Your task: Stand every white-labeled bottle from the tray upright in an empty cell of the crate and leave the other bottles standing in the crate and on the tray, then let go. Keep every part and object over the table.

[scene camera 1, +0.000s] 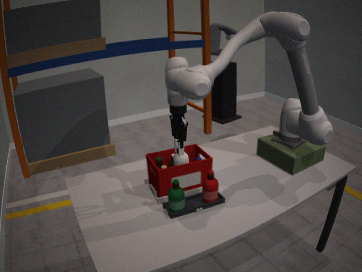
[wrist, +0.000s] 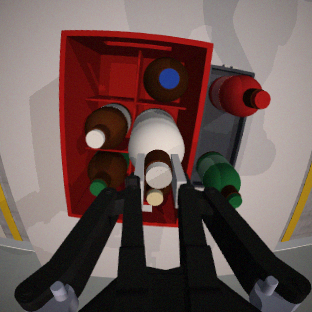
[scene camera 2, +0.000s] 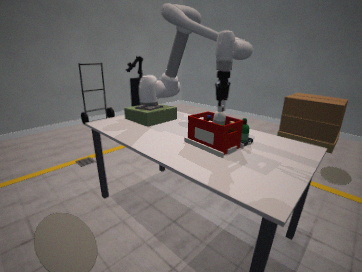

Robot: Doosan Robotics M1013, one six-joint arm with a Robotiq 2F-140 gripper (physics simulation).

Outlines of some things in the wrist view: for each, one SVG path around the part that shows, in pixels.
My gripper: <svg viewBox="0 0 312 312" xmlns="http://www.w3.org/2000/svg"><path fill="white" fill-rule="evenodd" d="M14 290L14 297L25 312L76 312L79 304L77 298L85 287L119 214L122 214L121 242L118 250L117 277L77 312L293 312L310 292L311 285L305 276L273 254L218 189L211 186L204 187L203 191L195 189L190 183L188 174L183 171L177 153L171 153L170 162L172 166L171 187L178 218L180 266L169 269L146 266L141 209L143 208L144 153L137 153L134 172L129 173L124 178L125 188L116 191L114 187L103 188L73 226L49 261L20 282ZM202 220L240 285L249 295L249 302L217 277L211 248L206 243Z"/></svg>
A green bottle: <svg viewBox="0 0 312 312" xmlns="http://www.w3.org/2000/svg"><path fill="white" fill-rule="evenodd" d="M203 153L197 159L195 166L203 186L211 186L218 189L234 208L238 207L242 202L241 195L238 192L241 184L239 174L219 152L208 151Z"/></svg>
A white bottle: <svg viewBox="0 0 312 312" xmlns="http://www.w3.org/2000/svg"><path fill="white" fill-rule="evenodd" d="M151 107L141 111L134 119L128 141L128 156L135 167L137 153L144 153L143 172L147 184L153 188L163 188L170 183L172 178L170 155L171 153L177 153L181 163L184 155L184 143L172 116L164 109Z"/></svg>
A red bottle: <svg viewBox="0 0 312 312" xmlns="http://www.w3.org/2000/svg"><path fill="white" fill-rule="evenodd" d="M214 79L209 86L208 97L211 104L222 111L244 117L253 114L258 109L267 107L270 102L269 93L263 90L259 82L249 75L226 75Z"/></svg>
